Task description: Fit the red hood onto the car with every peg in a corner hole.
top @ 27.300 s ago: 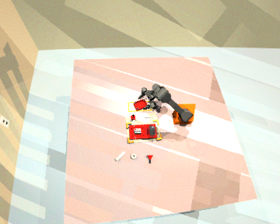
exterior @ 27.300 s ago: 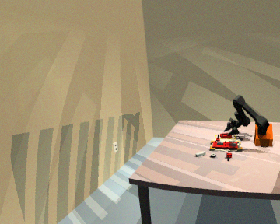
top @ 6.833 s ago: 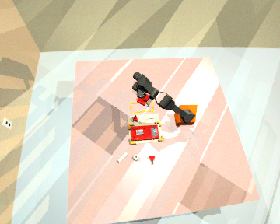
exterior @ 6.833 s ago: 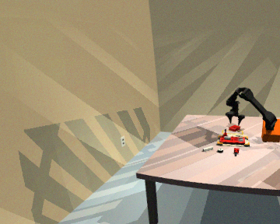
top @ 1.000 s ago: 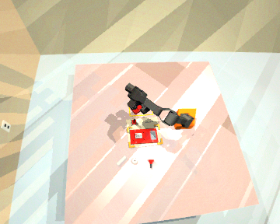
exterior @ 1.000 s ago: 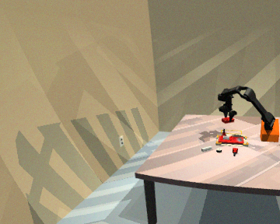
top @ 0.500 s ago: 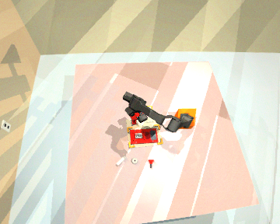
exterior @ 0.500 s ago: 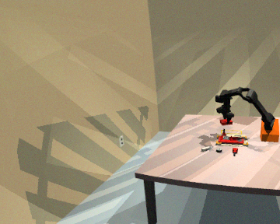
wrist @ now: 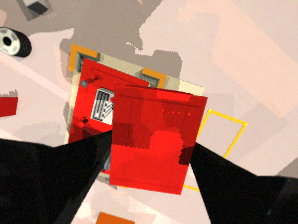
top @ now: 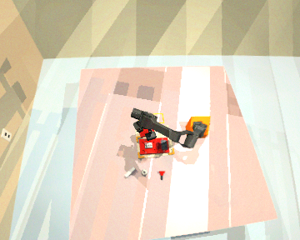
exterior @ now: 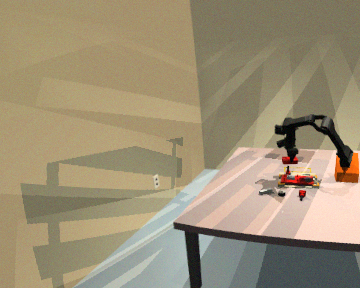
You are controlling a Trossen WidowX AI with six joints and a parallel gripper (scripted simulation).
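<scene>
Right now the grey engine block is 10 mm behind my gripper tip, 80 mm to the left of it and 90 mm below it. From my gripper tip the other things lie so: wheel (30 mm ahead, 250 mm to the left, 100 mm below); jig (50 mm behind, 50 mm to the left, 100 mm below); red hood (10 mm above).
</scene>
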